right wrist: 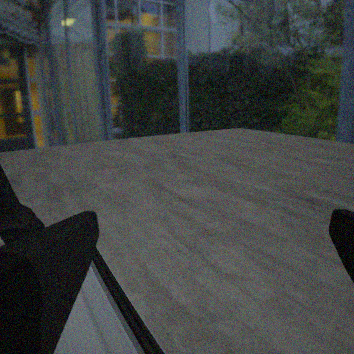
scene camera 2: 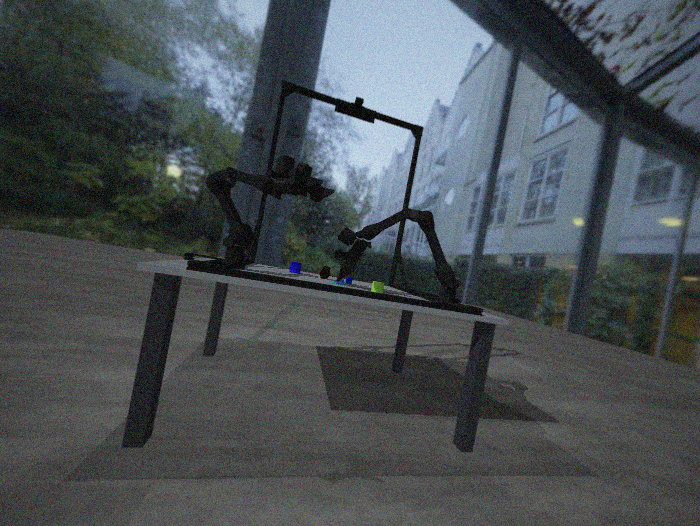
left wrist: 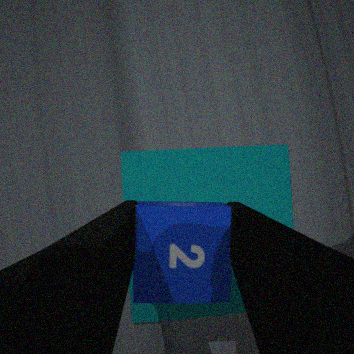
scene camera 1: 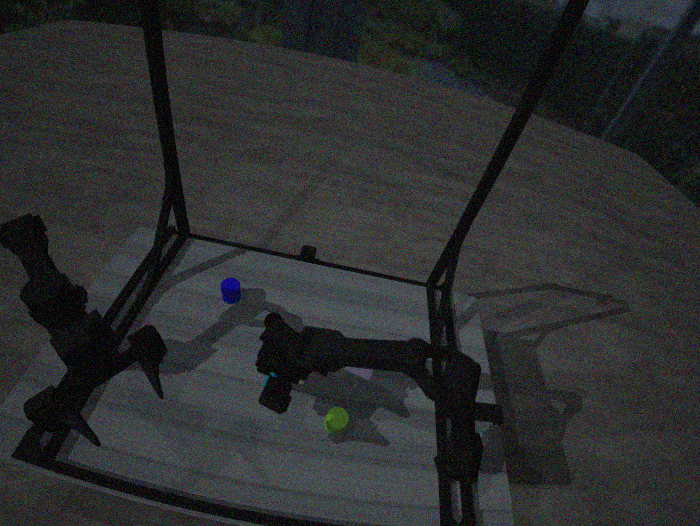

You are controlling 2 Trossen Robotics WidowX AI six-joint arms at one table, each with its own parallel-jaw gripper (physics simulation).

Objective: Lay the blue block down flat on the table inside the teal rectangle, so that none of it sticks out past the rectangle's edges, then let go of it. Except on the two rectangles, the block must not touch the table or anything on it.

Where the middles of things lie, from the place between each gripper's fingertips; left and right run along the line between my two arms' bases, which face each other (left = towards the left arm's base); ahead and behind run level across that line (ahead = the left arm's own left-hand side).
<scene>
The teal rectangle (left wrist: 258,176) is 1 cm behind my left hand, 1 cm to the left of it and 1 cm below it.
The teal rectangle is 270 mm behind my right hand, 120 mm to the left of it and 340 mm below it.
</scene>
